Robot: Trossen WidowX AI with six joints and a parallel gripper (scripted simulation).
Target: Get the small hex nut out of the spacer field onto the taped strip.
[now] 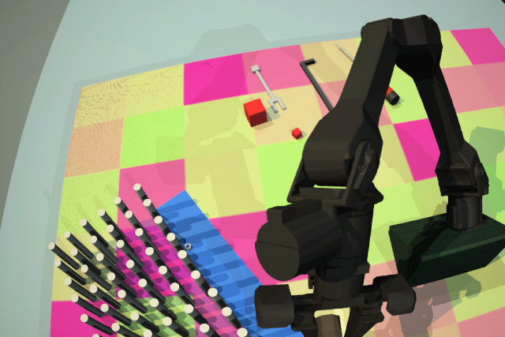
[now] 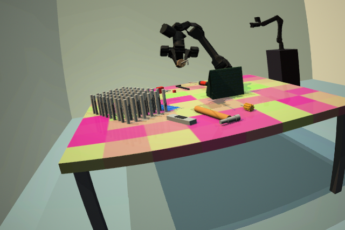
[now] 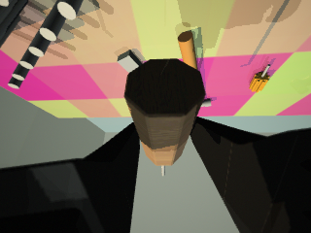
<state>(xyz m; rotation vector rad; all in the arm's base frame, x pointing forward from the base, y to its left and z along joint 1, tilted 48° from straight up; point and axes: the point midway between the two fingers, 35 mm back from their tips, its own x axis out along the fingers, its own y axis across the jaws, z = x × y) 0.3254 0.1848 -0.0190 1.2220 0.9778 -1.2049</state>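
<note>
Now: the wooden-handled awl 10 mm ahead of my gripper tip, 100 mm to the left of it and 10 mm above it. Also, from my gripper tip: blue taped strip 140 mm ahead, 240 mm to the right, 220 mm below; orange part 220 mm behind, 230 mm to the left, 200 mm below; grey flat box 80 mm ahead, 180 mm to the left, 200 mm below.
</note>
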